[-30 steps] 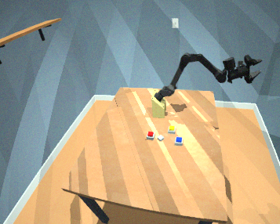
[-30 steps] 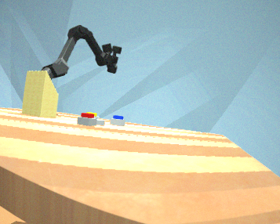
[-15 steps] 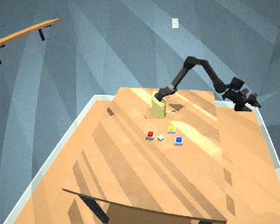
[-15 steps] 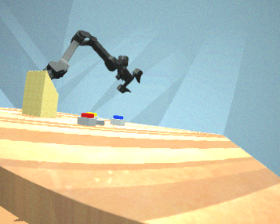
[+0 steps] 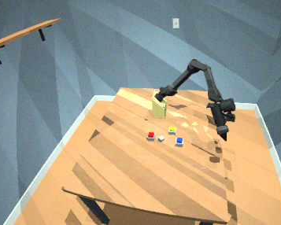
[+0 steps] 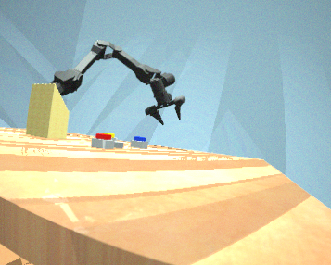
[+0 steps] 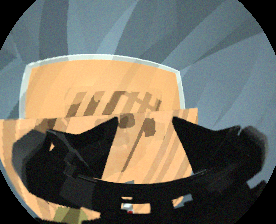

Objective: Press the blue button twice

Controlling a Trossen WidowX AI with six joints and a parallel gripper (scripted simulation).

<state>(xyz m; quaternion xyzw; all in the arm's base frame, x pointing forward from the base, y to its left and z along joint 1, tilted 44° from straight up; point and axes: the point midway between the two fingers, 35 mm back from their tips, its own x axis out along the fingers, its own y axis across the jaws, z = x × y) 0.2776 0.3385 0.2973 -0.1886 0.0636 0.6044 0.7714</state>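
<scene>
Right now my gripper tip is 260 mm to the left of the blue button, 90 mm above it and 10 mm past it. The rest, counted from my gripper tip: small grey block 390 mm to the right, 110 mm below, 20 mm behind; yellow button 330 mm to the right, 100 mm behind, 80 mm below; red button 460 mm to the right, 80 mm below, 20 mm behind.
</scene>
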